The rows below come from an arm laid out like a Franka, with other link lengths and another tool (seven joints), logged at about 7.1 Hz.
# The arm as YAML. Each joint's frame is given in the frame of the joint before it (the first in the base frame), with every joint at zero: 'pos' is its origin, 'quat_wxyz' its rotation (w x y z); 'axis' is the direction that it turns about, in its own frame. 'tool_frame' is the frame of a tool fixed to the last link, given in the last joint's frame.
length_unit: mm
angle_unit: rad
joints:
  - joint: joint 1
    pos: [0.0, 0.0, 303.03]
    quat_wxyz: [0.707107, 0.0, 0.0, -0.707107]
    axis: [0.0, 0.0, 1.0]
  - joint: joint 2
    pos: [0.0, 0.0, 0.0]
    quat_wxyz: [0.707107, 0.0, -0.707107, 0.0]
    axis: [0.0, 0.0, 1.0]
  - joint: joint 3
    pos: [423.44, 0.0, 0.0]
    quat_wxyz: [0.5, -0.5, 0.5, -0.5]
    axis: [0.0, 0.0, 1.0]
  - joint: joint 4
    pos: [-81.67, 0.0, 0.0]
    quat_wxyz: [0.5, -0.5, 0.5, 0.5]
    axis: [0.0, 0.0, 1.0]
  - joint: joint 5
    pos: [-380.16, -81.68, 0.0]
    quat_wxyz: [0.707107, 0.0, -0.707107, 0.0]
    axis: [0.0, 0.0, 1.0]
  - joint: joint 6
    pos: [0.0, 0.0, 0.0]
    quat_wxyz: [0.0, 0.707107, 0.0, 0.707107]
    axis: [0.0, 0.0, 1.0]
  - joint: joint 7
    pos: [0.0, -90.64, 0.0]
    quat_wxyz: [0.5, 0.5, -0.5, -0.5]
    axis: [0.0, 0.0, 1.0]
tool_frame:
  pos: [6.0, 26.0, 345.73]
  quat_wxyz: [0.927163, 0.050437, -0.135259, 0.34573]
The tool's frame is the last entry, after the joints.
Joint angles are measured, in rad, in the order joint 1, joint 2, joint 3, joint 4, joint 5, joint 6, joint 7. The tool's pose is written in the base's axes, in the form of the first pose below.
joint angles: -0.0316, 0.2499, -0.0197, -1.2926, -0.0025, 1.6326, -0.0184
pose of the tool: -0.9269, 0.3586, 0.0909, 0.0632, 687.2, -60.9, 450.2
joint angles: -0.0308, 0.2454, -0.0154, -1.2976, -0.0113, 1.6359, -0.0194
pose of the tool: -0.9283, 0.3562, 0.0885, 0.0597, 686.6, -60.6, 451.4
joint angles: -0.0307, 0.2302, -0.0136, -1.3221, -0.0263, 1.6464, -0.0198
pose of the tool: -0.9291, 0.3559, 0.0857, 0.0530, 681.7, -64.3, 451.2
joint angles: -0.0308, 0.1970, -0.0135, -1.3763, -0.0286, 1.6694, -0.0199
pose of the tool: -0.9293, 0.3556, 0.0845, 0.0524, 671.0, -64.6, 449.2
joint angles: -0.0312, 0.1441, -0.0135, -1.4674, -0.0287, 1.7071, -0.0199
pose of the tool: -0.9294, 0.3554, 0.0849, 0.0526, 652.3, -64.2, 442.6
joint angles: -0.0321, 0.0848, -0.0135, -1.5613, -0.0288, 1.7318, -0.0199
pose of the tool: -0.9289, 0.3557, 0.0897, 0.0514, 626.7, -63.7, 435.7
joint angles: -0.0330, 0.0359, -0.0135, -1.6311, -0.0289, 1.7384, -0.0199
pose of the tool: -0.9280, 0.3564, 0.0965, 0.0495, 602.4, -63.3, 431.0
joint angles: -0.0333, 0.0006, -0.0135, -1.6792, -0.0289, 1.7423, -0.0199
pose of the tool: -0.9275, 0.3566, 0.1008, 0.0484, 585.1, -62.7, 428.2
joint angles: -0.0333, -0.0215, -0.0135, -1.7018, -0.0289, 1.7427, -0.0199
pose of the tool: -0.9275, 0.3566, 0.1009, 0.0485, 575.7, -62.3, 429.6
